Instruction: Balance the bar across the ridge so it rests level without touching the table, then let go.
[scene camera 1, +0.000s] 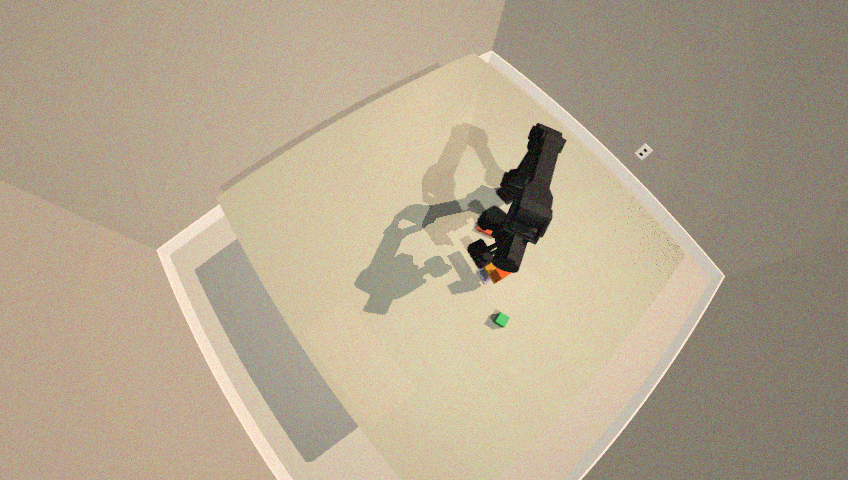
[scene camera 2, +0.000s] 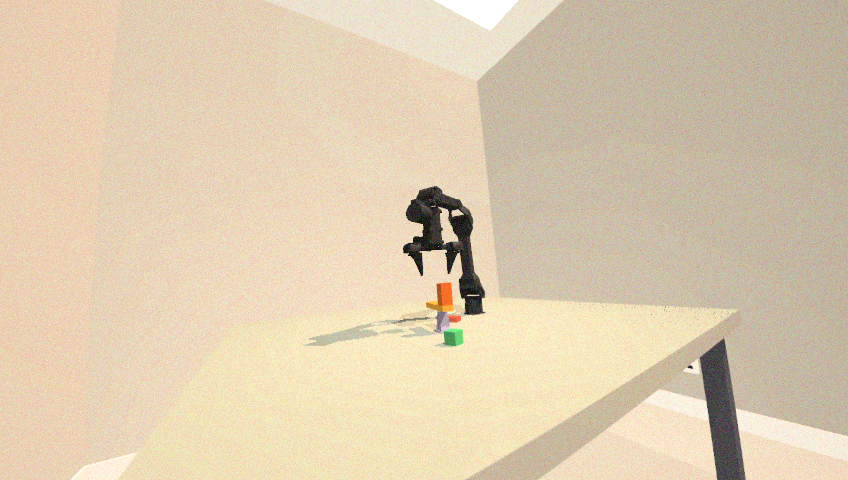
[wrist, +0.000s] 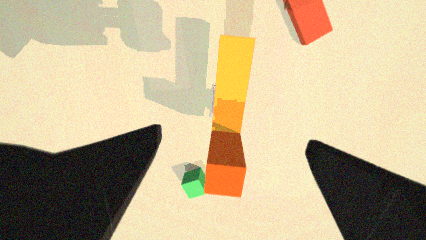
The gripper shows in scene camera 1 (495, 250), in scene camera 2 (435, 274) and in the wrist view (233, 138).
